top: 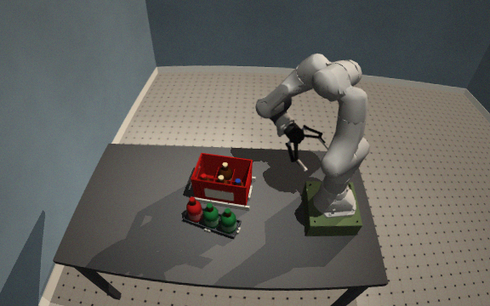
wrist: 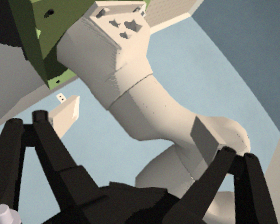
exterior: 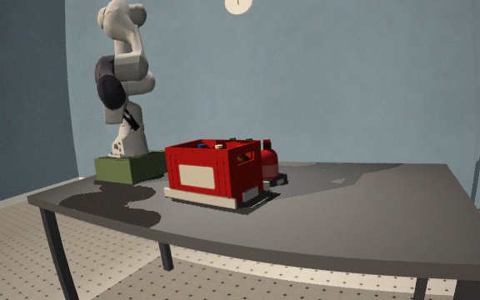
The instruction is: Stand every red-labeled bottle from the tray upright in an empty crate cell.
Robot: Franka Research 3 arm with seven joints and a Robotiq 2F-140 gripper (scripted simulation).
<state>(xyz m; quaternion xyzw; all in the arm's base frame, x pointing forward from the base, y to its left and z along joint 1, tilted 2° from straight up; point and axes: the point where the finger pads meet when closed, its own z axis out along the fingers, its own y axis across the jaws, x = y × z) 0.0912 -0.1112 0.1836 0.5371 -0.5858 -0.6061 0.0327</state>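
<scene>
My hand is 550 mm short of the red-labeled bottle, 210 mm to the right of it and 210 mm above it. Round my hand: red crate (440 mm ahead, 20 mm to the left, 210 mm below).
</scene>
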